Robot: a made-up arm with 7 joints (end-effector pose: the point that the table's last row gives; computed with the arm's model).
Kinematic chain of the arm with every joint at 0, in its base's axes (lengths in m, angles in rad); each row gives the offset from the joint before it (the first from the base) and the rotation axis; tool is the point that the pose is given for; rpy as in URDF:
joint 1: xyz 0 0 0.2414 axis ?
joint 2: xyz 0 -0.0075 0.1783 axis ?
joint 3: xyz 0 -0.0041 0.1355 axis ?
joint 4: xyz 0 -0.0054 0.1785 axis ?
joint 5: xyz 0 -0.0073 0.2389 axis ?
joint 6: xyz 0 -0.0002 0.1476 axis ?
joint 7: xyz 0 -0.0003 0.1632 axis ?
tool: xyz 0 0 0 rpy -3.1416 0 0
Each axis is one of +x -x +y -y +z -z.
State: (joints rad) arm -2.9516 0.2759 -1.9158 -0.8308 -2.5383 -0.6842 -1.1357
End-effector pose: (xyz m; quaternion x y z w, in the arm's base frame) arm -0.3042 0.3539 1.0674 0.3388 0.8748 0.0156 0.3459
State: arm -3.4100 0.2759 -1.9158 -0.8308 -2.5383 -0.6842 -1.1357
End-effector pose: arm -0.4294 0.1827 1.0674 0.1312 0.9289 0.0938 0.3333
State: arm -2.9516 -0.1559 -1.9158 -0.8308 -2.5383 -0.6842 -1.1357
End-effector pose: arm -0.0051 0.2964 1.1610 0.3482 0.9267 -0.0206 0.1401
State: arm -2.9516 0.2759 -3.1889 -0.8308 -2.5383 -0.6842 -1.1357
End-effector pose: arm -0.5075 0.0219 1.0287 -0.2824 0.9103 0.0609 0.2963
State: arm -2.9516 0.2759 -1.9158 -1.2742 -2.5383 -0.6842 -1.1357
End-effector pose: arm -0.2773 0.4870 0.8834 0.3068 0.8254 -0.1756 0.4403
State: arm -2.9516 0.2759 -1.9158 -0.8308 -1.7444 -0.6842 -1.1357
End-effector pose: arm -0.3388 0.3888 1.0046 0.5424 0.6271 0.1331 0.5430
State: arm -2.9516 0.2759 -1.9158 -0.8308 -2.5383 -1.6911 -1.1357
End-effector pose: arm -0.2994 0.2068 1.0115 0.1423 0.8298 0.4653 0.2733
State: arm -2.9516 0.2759 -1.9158 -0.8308 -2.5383 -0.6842 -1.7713
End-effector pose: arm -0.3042 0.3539 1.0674 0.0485 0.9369 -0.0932 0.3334
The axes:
joint 1: -z
joint 2: +y
joint 3: -z
joint 4: +y
joint 5: -z
joint 6: +y
joint 7: -z

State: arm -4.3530 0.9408 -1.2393 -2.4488 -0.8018 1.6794 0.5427
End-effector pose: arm -0.2520 0.1339 0.6440 -0.6307 0.7685 -0.1050 0.0244
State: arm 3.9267 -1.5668 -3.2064 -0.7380 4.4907 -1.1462 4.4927
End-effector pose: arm 0.3587 -0.5902 0.6923 -0.3159 -0.6608 -0.6762 0.0795
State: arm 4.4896 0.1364 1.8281 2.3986 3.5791 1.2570 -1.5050
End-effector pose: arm 0.4091 0.0543 0.5129 0.5589 -0.5932 -0.1689 0.5543
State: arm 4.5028 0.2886 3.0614 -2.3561 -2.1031 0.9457 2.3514
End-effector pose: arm 0.0317 0.2801 0.2631 -0.2607 -0.2624 0.7550 0.5415
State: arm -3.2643 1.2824 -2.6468 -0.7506 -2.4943 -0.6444 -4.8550
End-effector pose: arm -0.8032 -0.0095 0.3502 0.5916 0.3390 0.7211 0.1229
